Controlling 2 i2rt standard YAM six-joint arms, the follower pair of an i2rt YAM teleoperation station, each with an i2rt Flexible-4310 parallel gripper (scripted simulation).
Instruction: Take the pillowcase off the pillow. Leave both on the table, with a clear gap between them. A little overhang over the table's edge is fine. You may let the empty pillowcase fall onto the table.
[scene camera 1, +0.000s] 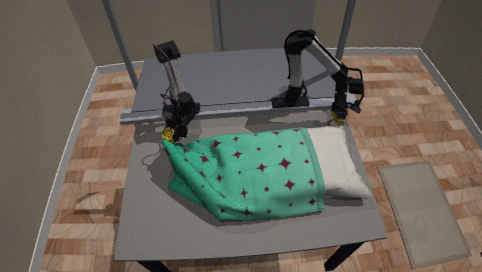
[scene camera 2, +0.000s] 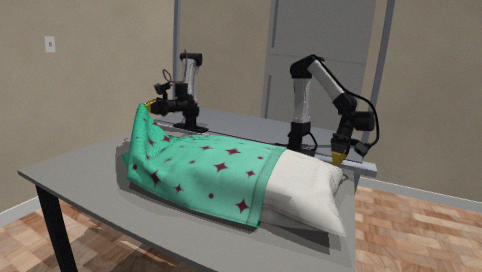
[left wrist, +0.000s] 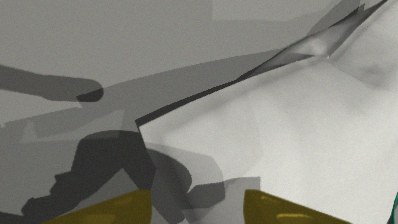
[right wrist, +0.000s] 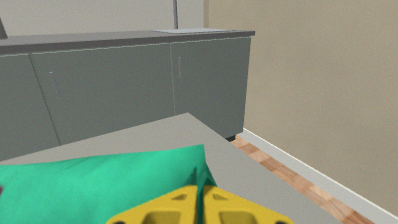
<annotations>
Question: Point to a green pillowcase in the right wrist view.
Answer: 118, 181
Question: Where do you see the left gripper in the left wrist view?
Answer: At 197, 199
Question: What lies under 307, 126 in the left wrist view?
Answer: A white pillow.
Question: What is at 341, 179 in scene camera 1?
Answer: A white pillow.
</annotations>
